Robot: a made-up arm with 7 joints.
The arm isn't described. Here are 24 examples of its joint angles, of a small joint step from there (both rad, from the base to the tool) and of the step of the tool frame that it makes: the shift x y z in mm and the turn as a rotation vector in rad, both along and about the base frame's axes.
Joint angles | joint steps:
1: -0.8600 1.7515 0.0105 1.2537 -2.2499 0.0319 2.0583 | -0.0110 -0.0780 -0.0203 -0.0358 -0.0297 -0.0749 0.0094
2: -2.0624 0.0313 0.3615 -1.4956 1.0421 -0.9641 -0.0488 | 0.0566 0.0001 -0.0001 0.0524 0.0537 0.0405 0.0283
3: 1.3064 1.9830 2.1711 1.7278 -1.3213 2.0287 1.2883 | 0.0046 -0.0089 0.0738 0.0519 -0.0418 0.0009 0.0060
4: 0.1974 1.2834 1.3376 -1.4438 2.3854 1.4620 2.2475 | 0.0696 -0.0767 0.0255 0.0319 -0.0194 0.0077 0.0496
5: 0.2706 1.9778 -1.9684 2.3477 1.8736 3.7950 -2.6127 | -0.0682 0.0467 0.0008 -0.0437 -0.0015 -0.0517 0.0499
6: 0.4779 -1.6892 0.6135 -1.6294 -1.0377 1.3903 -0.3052 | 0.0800 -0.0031 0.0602 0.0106 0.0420 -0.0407 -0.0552
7: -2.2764 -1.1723 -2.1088 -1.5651 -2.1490 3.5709 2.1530 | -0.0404 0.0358 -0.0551 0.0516 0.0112 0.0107 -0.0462
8: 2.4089 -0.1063 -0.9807 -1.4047 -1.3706 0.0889 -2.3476 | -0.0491 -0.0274 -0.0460 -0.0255 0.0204 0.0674 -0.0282
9: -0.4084 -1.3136 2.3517 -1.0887 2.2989 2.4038 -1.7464 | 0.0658 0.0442 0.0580 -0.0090 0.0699 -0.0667 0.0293
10: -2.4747 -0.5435 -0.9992 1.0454 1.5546 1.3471 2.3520 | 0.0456 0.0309 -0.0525 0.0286 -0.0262 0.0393 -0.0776
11: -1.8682 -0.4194 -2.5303 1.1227 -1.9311 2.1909 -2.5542 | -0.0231 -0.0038 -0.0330 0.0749 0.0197 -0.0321 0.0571
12: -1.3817 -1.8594 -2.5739 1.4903 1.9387 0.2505 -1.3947 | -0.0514 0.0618 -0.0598 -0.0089 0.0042 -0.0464 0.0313
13: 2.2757 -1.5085 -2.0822 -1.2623 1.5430 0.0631 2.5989 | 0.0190 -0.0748 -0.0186 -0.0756 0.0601 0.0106 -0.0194
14: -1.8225 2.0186 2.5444 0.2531 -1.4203 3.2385 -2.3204 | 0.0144 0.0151 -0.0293 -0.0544 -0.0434 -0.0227 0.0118
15: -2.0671 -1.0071 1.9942 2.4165 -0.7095 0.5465 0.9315 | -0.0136 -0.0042 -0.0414 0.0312 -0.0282 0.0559 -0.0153
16: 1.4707 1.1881 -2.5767 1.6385 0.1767 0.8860 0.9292 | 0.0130 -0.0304 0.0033 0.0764 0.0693 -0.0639 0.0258
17: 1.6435 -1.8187 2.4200 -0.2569 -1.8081 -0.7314 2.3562 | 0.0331 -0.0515 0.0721 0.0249 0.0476 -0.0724 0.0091
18: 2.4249 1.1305 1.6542 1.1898 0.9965 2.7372 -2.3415 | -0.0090 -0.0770 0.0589 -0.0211 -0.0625 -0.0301 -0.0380
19: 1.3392 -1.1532 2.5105 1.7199 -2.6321 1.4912 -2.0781 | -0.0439 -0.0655 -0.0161 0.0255 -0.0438 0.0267 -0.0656
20: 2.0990 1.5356 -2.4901 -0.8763 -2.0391 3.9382 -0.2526 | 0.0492 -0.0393 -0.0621 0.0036 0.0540 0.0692 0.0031
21: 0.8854 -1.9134 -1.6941 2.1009 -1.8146 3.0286 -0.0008 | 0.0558 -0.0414 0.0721 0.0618 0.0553 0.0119 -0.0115
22: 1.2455 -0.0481 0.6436 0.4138 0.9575 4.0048 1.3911 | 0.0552 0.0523 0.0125 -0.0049 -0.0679 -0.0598 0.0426
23: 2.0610 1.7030 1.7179 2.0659 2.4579 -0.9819 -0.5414 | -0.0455 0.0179 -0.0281 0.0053 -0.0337 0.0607 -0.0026
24: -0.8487 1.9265 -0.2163 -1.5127 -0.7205 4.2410 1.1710 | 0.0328 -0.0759 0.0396 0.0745 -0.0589 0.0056 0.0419
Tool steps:
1: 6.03 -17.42 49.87 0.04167 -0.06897 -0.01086
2: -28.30 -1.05 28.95 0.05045 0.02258 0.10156
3: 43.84 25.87 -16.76 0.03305 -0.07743 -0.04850
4: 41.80 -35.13 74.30 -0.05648 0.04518 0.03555
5: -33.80 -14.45 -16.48 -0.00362 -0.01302 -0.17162
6: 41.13 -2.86 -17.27 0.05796 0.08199 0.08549
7: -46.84 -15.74 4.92 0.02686 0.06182 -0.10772
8: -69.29 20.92 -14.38 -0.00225 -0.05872 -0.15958
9: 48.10 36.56 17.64 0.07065 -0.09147 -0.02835
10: 20.14 6.61 19.10 0.09295 0.03102 -0.05887
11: 8.72 51.92 -11.47 -0.10359 0.06303 -0.05870
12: -4.47 40.52 52.42 -0.06723 -0.00752 -0.04605
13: 36.84 -75.61 -78.75 -0.13138 -0.10597 0.07473
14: -33.02 3.92 2.31 0.00757 -0.06696 0.06118
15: -4.58 -5.98 -21.18 0.00763 -0.01878 -0.00258
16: 15.37 51.40 -9.96 0.13724 -0.00346 0.01144
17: -65.50 -22.62 -52.74 -0.09715 0.12854 0.04286
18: 0.74 -2.38 27.98 0.02757 -0.02521 -0.00775
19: 3.22 31.62 -20.26 0.04530 0.01922 -0.09102
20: 27.85 25.76 31.31 -0.09080 0.03894 0.12971
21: -25.36 9.00 -27.22 0.03397 0.01727 -0.00899
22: -13.98 -46.52 11.88 0.07607 -0.11252 0.00432
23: -28.95 26.68 17.04 0.03917 0.08042 -0.08228
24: -64.14 31.99 8.70 0.07182 0.12776 0.13200
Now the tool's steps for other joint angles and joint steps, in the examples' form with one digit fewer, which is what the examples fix.
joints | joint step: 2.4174 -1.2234 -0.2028 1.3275 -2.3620 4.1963 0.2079 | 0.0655 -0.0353 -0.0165 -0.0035 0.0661 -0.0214 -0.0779
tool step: -23.5 -29.4 -23.6 -0.0246 0.0682 -0.0337
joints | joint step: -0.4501 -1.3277 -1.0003 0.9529 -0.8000 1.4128 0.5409 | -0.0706 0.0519 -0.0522 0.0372 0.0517 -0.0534 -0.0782
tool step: -89.4 -73.7 58.1 -0.0605 0.0287 -0.1618
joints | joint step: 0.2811 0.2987 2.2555 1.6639 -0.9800 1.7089 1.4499 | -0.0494 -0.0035 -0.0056 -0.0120 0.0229 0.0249 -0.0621
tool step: 14.5 35.2 12.0 0.0432 0.0072 -0.0225
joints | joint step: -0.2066 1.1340 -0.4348 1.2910 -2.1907 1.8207 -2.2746 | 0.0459 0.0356 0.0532 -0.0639 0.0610 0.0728 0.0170
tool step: -65.8 33.8 -20.7 -0.1150 -0.0555 0.1393
